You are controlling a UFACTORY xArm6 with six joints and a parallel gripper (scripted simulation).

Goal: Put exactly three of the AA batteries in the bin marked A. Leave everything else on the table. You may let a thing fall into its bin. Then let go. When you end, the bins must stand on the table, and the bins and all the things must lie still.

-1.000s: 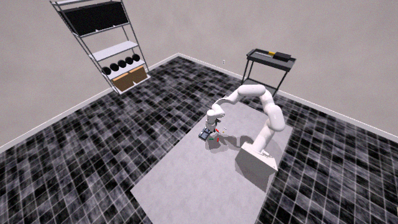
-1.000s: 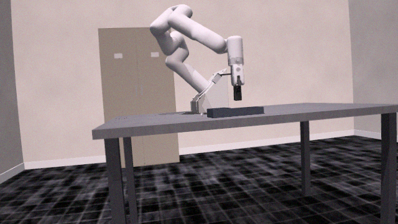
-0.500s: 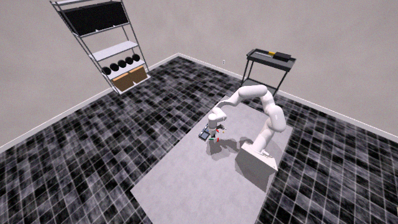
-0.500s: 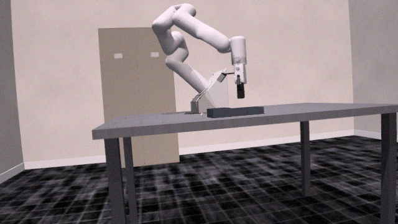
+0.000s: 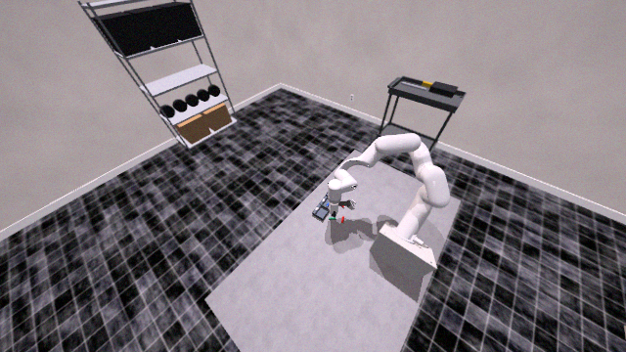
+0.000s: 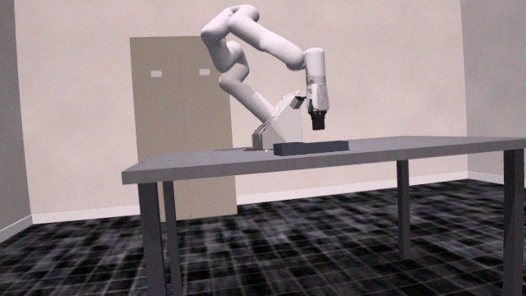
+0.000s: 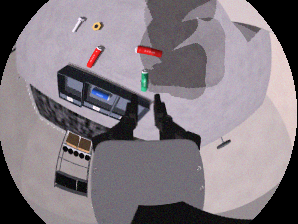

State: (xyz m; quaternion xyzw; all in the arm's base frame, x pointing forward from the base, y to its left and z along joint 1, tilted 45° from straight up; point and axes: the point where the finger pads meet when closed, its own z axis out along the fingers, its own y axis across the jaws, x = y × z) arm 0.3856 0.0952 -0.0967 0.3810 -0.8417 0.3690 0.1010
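Right now the green AA battery is 90 mm below my hand. Round my hand: dark two-compartment bin (110 mm ahead, 80 mm below, 60 mm to the right); red battery (120 mm to the right, 90 mm below, 30 mm ahead); blue AA battery (100 mm ahead, 80 mm below, 60 mm to the right).
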